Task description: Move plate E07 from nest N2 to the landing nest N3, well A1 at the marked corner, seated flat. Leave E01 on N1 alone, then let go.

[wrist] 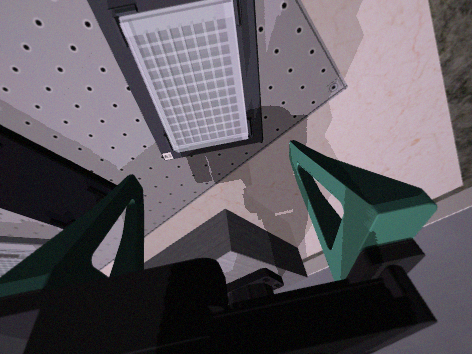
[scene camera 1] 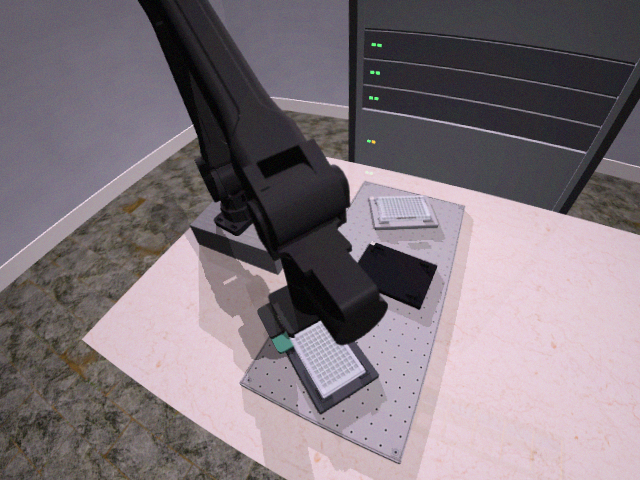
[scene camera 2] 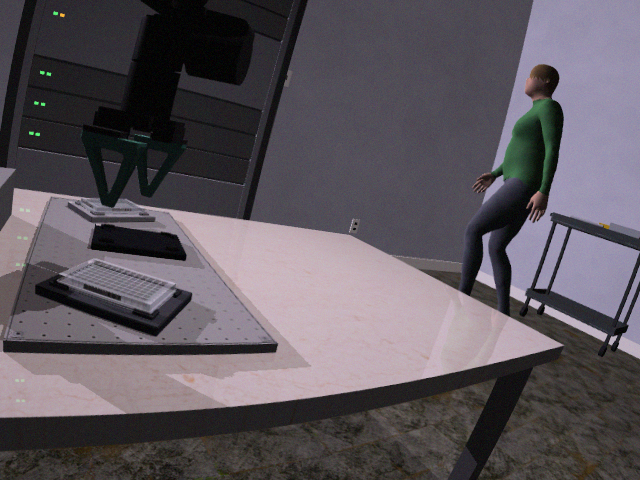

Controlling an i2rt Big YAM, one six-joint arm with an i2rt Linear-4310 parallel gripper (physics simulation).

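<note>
My gripper [scene camera 2: 128,200] [wrist: 213,164] is open and empty, its two green fingers wide apart, raised above the board. In scene camera 1 one green finger [scene camera 1: 282,342] shows beside the near plate; the arm hides the other. A clear-white well plate [scene camera 1: 328,359] [scene camera 2: 118,284] [wrist: 192,82] lies in the near dark nest [scene camera 1: 323,404] [scene camera 2: 157,325] [wrist: 254,90], between its corner posts. A small A1 label [wrist: 168,156] marks one nest corner. The middle black nest [scene camera 1: 400,273] [scene camera 2: 136,241] holds no plate. Another plate [scene camera 1: 403,208] sits on the far light-grey nest [scene camera 1: 405,225]. Plate and nest numbers are unreadable.
All three nests stand on a perforated board [scene camera 1: 398,413] [scene camera 2: 227,325] [wrist: 55,90]. The arm's grey base block [scene camera 1: 235,248] [wrist: 220,235] is beside it. A rack cabinet [scene camera 1: 480,170] stands behind the table. A person [scene camera 2: 532,139] and a cart [scene camera 2: 573,307] are beyond the table.
</note>
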